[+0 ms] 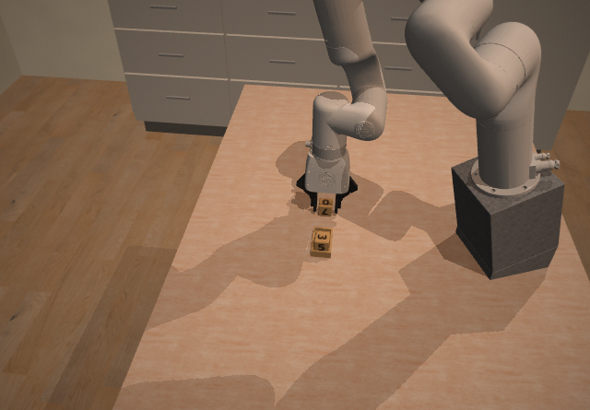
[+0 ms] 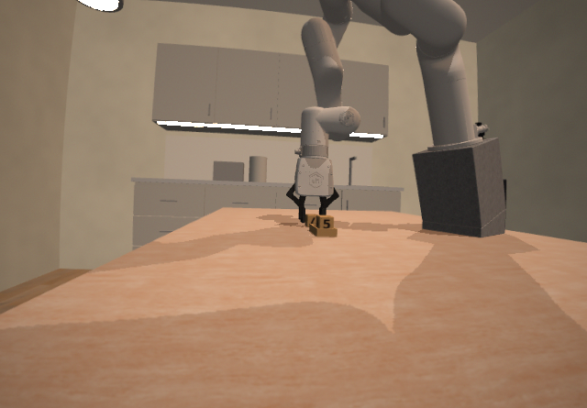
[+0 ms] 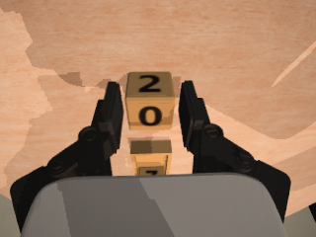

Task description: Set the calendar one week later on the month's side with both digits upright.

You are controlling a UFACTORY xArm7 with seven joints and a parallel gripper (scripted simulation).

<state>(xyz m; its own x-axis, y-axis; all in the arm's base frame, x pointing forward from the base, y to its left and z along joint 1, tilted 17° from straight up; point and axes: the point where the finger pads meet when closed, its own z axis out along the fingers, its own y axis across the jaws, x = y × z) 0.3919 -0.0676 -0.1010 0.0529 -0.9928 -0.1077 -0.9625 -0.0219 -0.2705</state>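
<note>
The wooden cube is 1 cm below my hand.
</note>
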